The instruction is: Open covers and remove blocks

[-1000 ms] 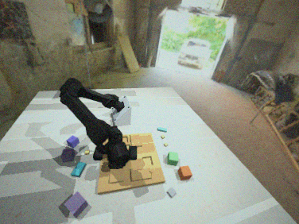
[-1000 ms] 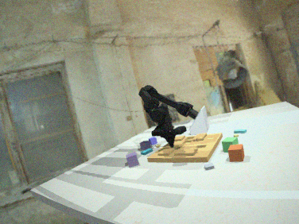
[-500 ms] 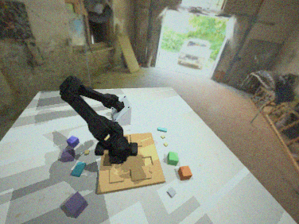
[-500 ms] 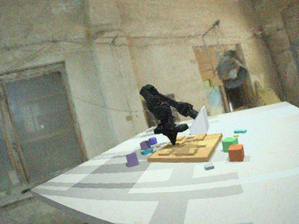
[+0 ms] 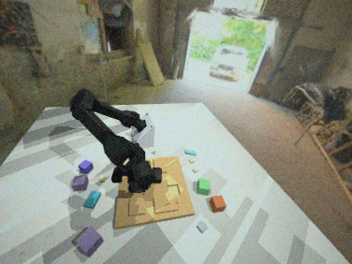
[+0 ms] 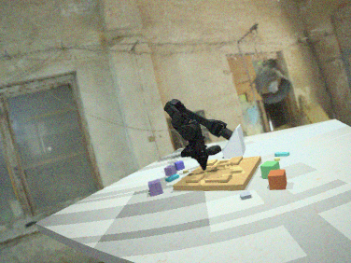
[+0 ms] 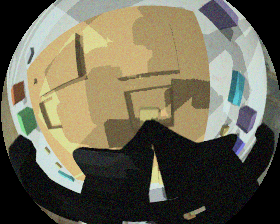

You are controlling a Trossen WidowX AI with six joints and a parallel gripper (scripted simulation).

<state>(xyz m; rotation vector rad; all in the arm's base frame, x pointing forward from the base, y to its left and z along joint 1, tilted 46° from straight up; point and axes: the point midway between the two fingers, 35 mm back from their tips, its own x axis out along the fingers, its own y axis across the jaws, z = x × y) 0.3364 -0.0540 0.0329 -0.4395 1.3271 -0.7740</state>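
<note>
My gripper tip is now 10 mm past the tan puzzle board, 50 mm to the right of it and 10 mm above it. Round my gripper tip: teal block (180 mm to the right, 20 mm below); then green block (70 mm ahead, 280 mm to the left, 10 mm below); then blue-violet block (160 mm behind, 220 mm to the right, 10 mm below).
</note>
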